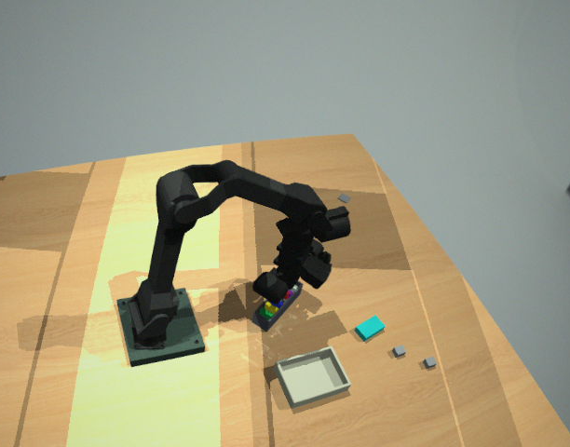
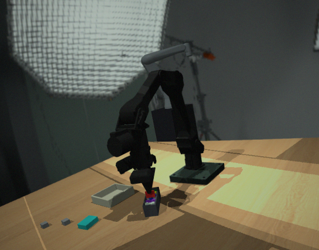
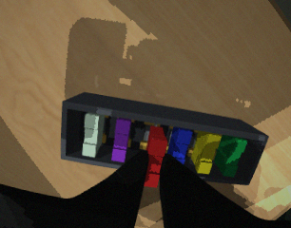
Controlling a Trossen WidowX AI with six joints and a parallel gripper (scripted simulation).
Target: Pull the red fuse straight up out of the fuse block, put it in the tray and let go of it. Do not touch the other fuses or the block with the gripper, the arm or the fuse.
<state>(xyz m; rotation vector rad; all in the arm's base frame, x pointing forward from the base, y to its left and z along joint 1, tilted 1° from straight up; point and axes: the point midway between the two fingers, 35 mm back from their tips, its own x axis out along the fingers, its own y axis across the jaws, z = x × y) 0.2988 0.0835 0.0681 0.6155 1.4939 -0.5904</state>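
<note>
My gripper tip is 10 mm past the blue fuse, 10 mm to the left of it and 30 mm above it. Also, from my gripper tip: yellow fuse 30 mm behind, 30 mm to the right, 30 mm below; red fuse 10 mm below; purple fuse 10 mm ahead, 20 mm to the left, 30 mm below.
</note>
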